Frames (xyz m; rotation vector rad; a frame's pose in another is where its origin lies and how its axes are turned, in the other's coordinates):
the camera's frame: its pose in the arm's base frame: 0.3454 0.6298 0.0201 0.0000 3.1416 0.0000
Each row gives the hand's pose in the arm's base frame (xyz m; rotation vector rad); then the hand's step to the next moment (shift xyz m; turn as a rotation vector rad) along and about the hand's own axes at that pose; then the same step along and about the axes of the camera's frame.
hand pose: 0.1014 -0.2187 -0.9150 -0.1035 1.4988 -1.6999
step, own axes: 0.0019 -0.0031 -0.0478 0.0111 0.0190 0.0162
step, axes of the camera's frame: 0.0297 0.0358 0.0116 -0.0120 -0.0181 0.0166
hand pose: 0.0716 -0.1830 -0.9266 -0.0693 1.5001 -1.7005
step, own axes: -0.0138 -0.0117 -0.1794 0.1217 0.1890 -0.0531
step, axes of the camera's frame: 0.0951 0.1494 0.0340 0.0046 -0.0177 0.2303
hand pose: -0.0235 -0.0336 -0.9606 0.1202 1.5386 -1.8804
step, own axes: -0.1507 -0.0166 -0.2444 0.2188 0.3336 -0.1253
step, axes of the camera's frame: -0.0203 0.2865 -0.0146 0.0221 -0.0048 0.4176
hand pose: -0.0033 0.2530 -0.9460 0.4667 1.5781 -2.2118
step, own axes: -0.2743 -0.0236 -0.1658 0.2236 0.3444 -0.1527
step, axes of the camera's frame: -0.2354 0.1956 -0.0981 0.0197 0.0175 0.4373
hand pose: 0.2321 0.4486 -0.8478 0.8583 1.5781 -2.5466
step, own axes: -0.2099 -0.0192 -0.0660 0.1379 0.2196 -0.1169
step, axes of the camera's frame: -0.2011 0.0102 -0.0907 0.0001 0.0262 0.2832
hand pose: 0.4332 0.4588 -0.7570 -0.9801 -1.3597 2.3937
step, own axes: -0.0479 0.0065 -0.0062 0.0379 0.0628 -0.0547
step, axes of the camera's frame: -0.0409 -0.0227 -0.0136 -0.0148 0.0212 0.0878
